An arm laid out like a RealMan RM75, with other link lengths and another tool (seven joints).
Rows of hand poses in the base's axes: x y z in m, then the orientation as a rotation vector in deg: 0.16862 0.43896 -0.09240 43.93 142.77 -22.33; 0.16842 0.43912 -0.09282 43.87 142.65 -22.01; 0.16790 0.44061 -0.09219 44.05 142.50 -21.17; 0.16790 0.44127 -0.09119 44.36 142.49 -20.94; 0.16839 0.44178 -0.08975 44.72 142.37 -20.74; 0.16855 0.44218 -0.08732 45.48 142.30 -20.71; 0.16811 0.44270 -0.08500 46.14 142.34 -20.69; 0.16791 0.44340 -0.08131 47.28 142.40 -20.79; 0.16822 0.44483 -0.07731 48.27 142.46 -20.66; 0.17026 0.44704 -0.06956 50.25 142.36 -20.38; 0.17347 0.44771 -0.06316 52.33 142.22 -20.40
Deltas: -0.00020 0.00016 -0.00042 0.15 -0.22 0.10; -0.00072 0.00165 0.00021 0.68 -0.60 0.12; -0.00072 0.00231 0.00121 0.91 -0.65 -0.05; -0.00023 0.00282 0.00265 1.09 -0.77 -0.28; -0.00007 0.00322 0.00508 1.27 -0.75 -0.82; -0.00051 0.00374 0.00740 1.47 -0.64 -1.28; -0.00071 0.00444 0.01109 1.71 -0.40 -2.10; -0.00040 0.00587 0.01509 2.07 -0.24 -2.76; 0.00164 0.00808 0.02284 2.73 -0.13 -4.11; 0.00485 0.00875 0.02924 3.21 0.08 -5.59
